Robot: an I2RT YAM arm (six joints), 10 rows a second.
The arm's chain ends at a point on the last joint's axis. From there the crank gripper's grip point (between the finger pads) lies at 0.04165 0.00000 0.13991 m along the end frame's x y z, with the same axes.
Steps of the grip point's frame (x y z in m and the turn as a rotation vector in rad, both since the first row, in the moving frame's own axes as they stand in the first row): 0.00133, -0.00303, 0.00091, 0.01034, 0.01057, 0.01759; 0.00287, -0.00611, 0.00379, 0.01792, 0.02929, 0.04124; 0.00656, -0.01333, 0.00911, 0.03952, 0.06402, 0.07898; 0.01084, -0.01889, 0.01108, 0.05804, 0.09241, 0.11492; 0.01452, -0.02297, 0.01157, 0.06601, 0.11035, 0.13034; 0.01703, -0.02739, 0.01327, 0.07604, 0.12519, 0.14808; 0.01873, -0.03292, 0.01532, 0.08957, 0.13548, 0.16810
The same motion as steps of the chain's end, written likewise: -0.00015, -0.00233, 0.00136, 0.01034, 0.01057, 0.01759; -0.00122, -0.00542, 0.00508, 0.01792, 0.02929, 0.04124; -0.00238, -0.01150, 0.01210, 0.03952, 0.06402, 0.07898; -0.00205, -0.01642, 0.01561, 0.05804, 0.09241, 0.11492; -0.00083, -0.02034, 0.01712, 0.06601, 0.11035, 0.13034; -0.00036, -0.02444, 0.01971, 0.07604, 0.12519, 0.14808; -0.00014, -0.02928, 0.02244, 0.08957, 0.13548, 0.16810
